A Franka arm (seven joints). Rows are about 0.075 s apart.
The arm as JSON. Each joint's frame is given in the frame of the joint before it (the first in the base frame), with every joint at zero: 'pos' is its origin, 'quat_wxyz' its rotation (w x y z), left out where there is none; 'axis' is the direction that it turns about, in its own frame. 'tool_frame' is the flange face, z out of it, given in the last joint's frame.
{
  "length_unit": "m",
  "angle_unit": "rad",
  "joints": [
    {
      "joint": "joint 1",
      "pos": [
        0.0,
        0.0,
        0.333
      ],
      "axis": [
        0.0,
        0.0,
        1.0
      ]
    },
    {
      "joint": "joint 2",
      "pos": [
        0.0,
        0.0,
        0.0
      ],
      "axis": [
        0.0,
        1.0,
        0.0
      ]
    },
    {
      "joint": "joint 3",
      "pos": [
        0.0,
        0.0,
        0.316
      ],
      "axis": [
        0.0,
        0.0,
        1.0
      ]
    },
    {
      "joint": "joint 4",
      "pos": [
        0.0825,
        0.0,
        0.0
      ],
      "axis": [
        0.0,
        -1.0,
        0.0
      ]
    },
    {
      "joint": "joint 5",
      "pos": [
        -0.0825,
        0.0,
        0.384
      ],
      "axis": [
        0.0,
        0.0,
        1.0
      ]
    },
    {
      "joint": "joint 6",
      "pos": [
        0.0,
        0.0,
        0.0
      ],
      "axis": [
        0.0,
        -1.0,
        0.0
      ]
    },
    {
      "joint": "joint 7",
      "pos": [
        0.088,
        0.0,
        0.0
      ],
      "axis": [
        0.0,
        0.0,
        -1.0
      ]
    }
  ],
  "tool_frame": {
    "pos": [
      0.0,
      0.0,
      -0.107
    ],
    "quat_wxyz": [
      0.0,
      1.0,
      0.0,
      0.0
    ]
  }
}
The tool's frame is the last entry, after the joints.
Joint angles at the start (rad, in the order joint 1, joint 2, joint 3, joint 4, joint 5, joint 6, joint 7):
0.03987 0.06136 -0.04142 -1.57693 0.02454 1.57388 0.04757
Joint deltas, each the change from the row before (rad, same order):
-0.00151 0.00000 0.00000 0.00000 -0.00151 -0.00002 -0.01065
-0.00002 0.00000 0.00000 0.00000 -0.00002 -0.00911 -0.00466
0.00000 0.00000 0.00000 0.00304 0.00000 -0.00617 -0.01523
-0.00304 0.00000 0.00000 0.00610 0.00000 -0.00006 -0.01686
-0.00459 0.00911 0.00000 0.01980 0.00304 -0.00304 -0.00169
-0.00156 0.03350 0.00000 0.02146 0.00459 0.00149 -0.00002
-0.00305 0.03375 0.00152 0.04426 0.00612 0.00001 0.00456
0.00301 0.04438 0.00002 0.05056 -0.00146 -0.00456 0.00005
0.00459 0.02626 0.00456 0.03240 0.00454 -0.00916 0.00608
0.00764 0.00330 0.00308 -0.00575 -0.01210 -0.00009 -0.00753
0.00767 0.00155 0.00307 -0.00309 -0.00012 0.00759 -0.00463
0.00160 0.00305 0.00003 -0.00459 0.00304 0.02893 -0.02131
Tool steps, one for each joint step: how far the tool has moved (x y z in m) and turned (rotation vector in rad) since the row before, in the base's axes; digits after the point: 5 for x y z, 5 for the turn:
0.00000 -0.00102 -0.00001 -0.00082 -0.00020 0.00922
-0.00103 0.00001 -0.00073 0.00034 0.00901 0.00482
-0.00053 0.00002 0.00093 0.00116 0.00281 0.01532
0.00033 -0.00173 0.00285 0.00121 -0.00639 0.01379
0.00302 -0.00219 0.00383 0.00271 -0.00772 -0.00294
0.00986 -0.00013 -0.00917 0.00332 0.01048 -0.00175
0.01079 0.00002 0.00090 0.00449 -0.01047 -0.00620
0.01304 0.00211 -0.00331 -0.00322 -0.00162 0.00350
0.00695 0.00614 -0.00160 0.00410 0.00319 0.00333
0.00046 0.00507 -0.00477 -0.01108 0.00891 0.01862
0.00094 0.00639 -0.00180 0.00085 -0.00302 0.01511
0.00371 0.00136 -0.00167 0.00465 -0.02168 0.02204

